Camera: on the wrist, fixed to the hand. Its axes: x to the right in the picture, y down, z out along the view.
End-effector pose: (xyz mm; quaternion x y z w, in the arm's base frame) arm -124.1 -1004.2 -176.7 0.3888 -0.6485 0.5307 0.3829
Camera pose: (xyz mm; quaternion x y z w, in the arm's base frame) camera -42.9 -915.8 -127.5 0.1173 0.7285 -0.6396 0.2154
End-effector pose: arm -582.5 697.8 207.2 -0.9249 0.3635 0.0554 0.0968
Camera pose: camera -521.4 731.8 316.4 -0.3588 0.9064 0.1827 0.1275
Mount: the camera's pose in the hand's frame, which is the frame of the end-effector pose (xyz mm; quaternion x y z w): 3.2 -81.3 -101.0 0.0670 -0.1077 0.7186 0.6838
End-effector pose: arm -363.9 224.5 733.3 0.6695 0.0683 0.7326 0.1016
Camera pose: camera -460.0 307.8 707.7 -0.5926 0.3963 -0.4973 0.4945
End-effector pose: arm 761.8 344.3 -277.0 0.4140 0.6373 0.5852 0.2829
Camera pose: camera 658.9 297.6 -340.6 -0.8230 -0.1470 -0.5161 0.1862
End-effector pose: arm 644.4 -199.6 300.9 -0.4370 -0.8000 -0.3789 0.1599
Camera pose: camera 568.3 -300.0 331.7 -0.9037 -0.2756 -0.0435 0.3247
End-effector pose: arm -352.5 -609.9 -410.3 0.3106 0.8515 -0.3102 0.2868
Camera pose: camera -441.9 -587.4 -319.1 0.8101 0.3074 -0.0965 0.4899
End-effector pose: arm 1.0 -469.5 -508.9 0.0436 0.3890 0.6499 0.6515
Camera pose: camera 9.7 -524.3 -626.1 0.4230 0.2080 0.8818 0.0175
